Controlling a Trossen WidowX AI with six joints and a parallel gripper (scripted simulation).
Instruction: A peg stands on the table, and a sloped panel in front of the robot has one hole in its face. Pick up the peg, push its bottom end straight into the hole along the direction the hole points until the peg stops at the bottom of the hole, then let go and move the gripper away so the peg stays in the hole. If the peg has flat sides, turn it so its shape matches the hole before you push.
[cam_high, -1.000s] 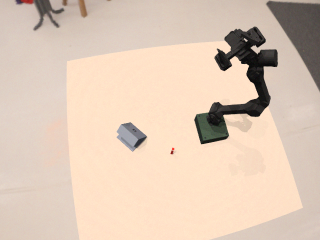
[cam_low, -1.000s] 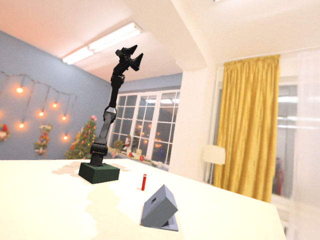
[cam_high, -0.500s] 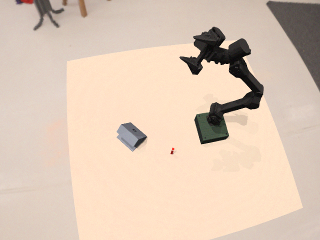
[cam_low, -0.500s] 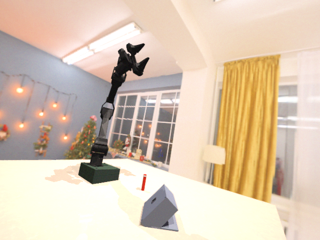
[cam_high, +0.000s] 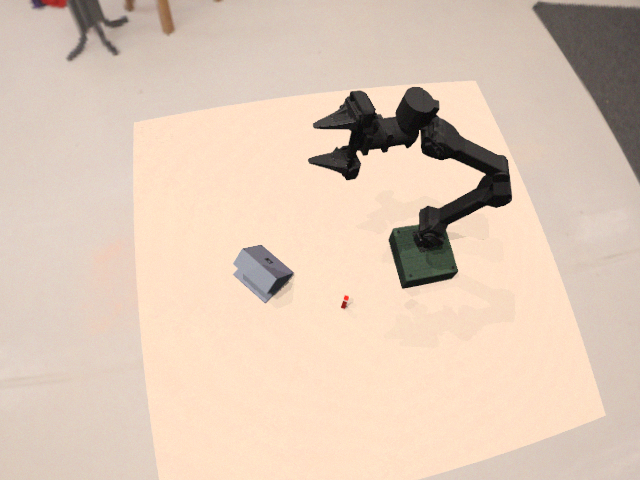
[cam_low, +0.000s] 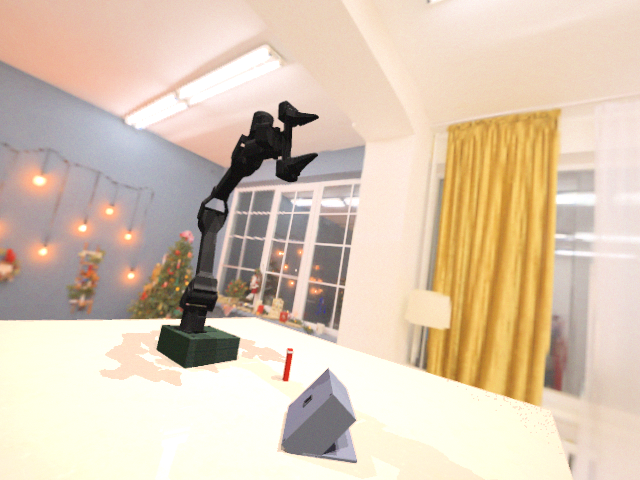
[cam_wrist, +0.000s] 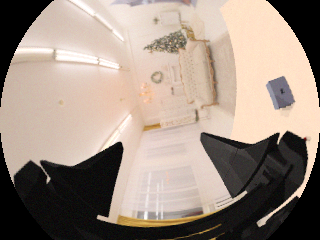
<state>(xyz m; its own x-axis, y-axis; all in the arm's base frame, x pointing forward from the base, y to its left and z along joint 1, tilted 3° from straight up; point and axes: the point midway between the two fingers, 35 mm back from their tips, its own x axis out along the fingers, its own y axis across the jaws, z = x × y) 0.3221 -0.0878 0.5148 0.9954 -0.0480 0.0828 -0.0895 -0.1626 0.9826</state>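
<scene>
The thin red peg is 70 mm behind my gripper tip, 150 mm to the left of it and 540 mm below it. Round my gripper tip: grey-blue sloped panel 110 mm ahead, 20 mm to the right, 560 mm below.
</scene>
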